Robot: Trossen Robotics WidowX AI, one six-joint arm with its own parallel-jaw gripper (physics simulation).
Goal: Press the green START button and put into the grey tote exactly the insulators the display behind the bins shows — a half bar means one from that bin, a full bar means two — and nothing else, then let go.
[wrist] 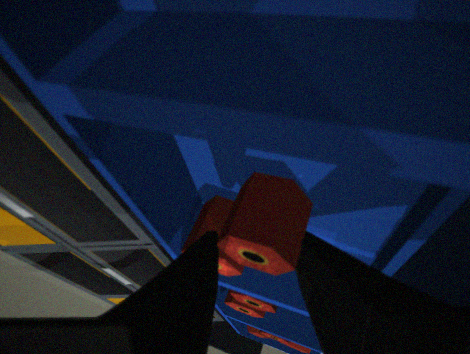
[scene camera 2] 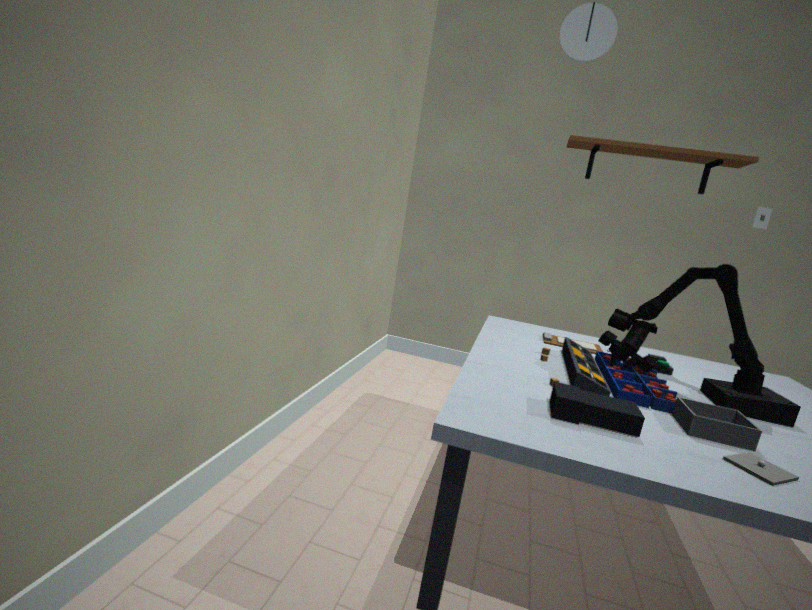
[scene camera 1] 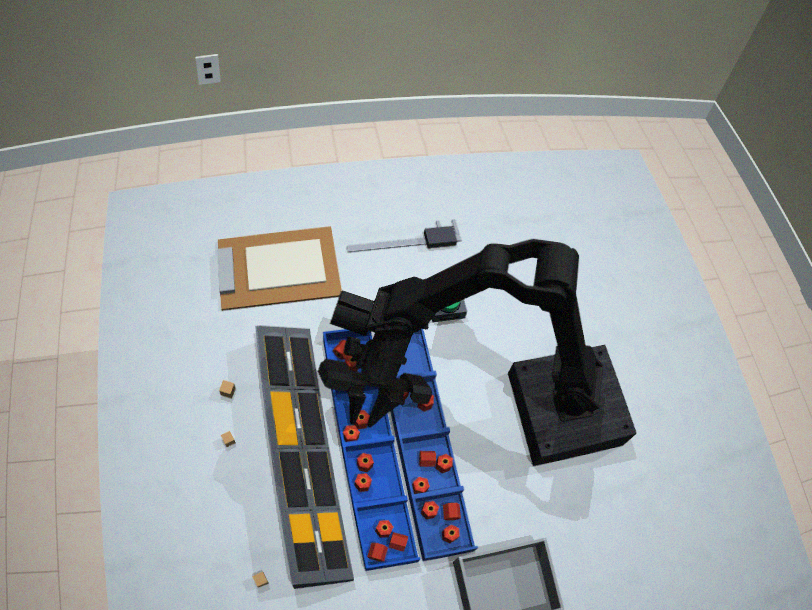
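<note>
My gripper point(scene camera 1: 363, 422) point(wrist: 255, 241) is closed on a red hexagonal insulator point(scene camera 1: 361, 417) point(wrist: 267, 215), low over the second bin from the top in the left column. A second insulator point(scene camera 1: 351, 432) point(wrist: 212, 220) is close beside it. The display point(scene camera 1: 304, 449) shows one full yellow bar point(scene camera 1: 284, 418) in its second section and two half bars point(scene camera 1: 301, 527) point(scene camera 1: 329, 526) in its bottom section. The blue bins point(scene camera 1: 372, 502) hold more insulators. The green START button point(scene camera 1: 451, 306) is partly hidden by the arm. The grey tote point(scene camera 1: 552, 574) point(scene camera 2: 712, 430) is partly cut off in scene camera 1.
A clipboard point(scene camera 1: 234, 300) and a caliper-like tool point(scene camera 1: 440, 237) lie at the back. Small wooden cubes point(scene camera 1: 227, 388) point(scene camera 1: 227, 438) point(scene camera 1: 260, 578) lie left of the display. A black box point(scene camera 2: 596, 410) and a flat plate point(scene camera 2: 761, 468) are near the table edge.
</note>
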